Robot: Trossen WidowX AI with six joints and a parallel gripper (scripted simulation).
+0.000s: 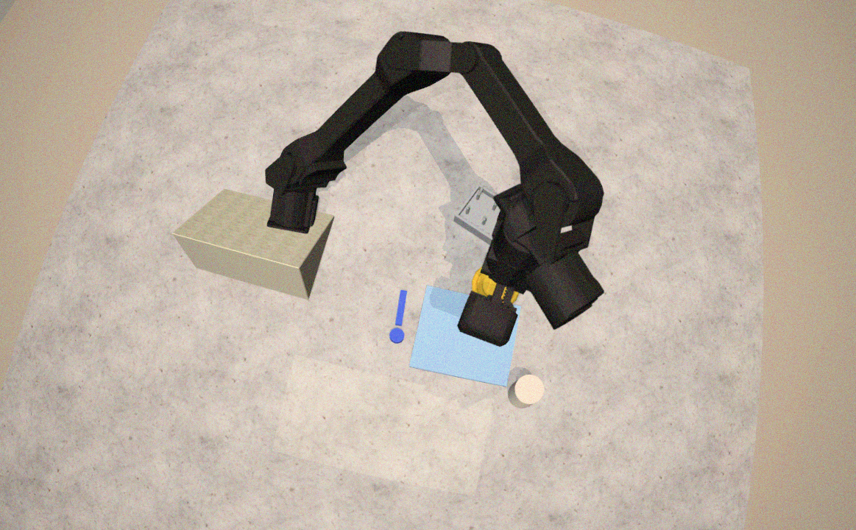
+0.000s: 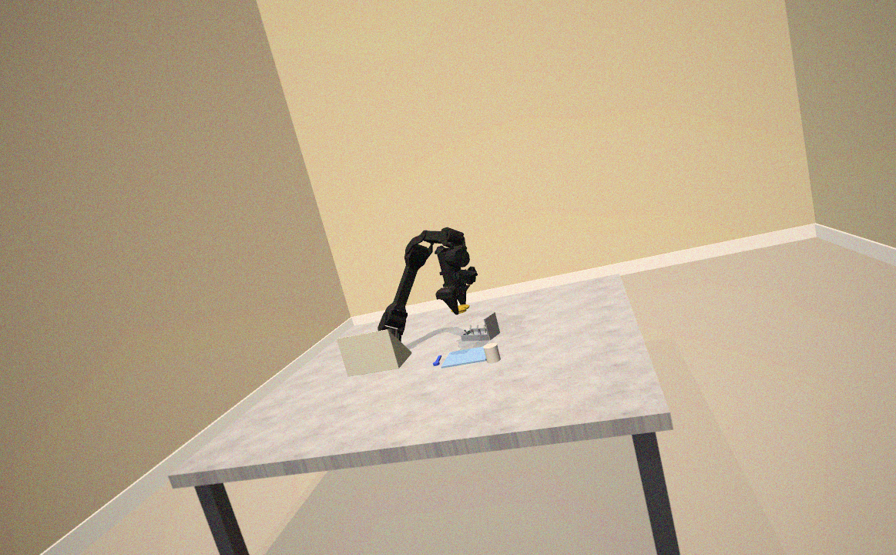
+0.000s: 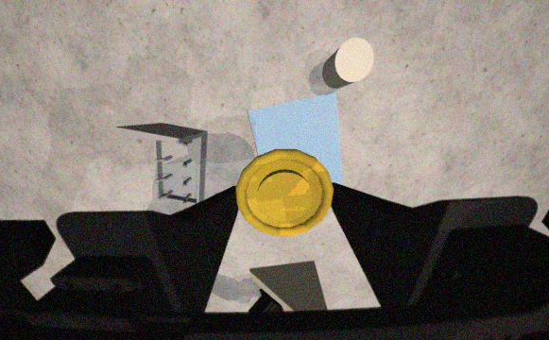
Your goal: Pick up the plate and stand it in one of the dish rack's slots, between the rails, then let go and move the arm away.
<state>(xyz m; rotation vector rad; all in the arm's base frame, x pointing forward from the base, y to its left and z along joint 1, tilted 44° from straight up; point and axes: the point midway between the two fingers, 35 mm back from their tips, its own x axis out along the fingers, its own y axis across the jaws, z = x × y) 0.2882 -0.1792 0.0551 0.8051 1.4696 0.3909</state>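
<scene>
Right now my gripper tip is 16 cm to the right of the dish rack, 13 cm above it and 2 cm short of it. The rest, counted from my gripper tip: light blue mat: 15 cm below, 3 cm to the right, 1 cm behind; yellow plate: 1 cm above; cream cup: 12 cm below, 11 cm to the right, 8 cm ahead.
</scene>
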